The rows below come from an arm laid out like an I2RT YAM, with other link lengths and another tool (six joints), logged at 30 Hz.
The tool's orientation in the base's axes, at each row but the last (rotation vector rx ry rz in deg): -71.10 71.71 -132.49; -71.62 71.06 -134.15; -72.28 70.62 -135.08; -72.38 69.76 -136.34; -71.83 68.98 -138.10; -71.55 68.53 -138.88; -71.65 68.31 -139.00; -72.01 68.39 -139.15; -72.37 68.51 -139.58; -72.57 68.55 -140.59; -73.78 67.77 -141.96
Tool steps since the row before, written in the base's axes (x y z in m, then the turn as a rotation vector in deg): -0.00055 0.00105 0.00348 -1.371 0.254 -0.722; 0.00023 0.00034 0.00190 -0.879 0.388 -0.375; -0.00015 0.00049 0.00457 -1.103 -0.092 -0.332; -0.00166 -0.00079 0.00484 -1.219 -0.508 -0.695; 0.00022 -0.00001 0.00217 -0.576 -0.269 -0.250; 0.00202 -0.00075 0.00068 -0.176 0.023 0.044; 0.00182 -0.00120 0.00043 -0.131 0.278 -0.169; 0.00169 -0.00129 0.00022 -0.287 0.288 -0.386; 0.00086 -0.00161 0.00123 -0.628 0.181 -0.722; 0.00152 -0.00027 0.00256 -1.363 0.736 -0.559; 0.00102 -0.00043 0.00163 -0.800 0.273 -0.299
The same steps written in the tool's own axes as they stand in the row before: 0.00175 -0.00323 -0.00007 0.291 0.649 -1.400; 0.00079 -0.00170 0.00052 0.120 0.209 -1.003; 0.00257 -0.00370 0.00092 0.529 0.525 -0.883; 0.00436 -0.00272 0.00066 0.588 1.085 -0.839; 0.00119 -0.00161 0.00087 0.340 0.475 -0.355; -0.00052 -0.00040 0.00216 0.128 -0.011 -0.130; -0.00033 0.00013 0.00219 -0.150 -0.038 -0.315; -0.00034 0.00036 0.00208 -0.190 0.142 -0.508; 0.00096 0.00002 0.00198 -0.134 0.525 -0.809; 0.00076 -0.00195 0.00213 0.193 0.202 -1.623; 0.00059 -0.00106 0.00155 0.199 0.208 -0.849
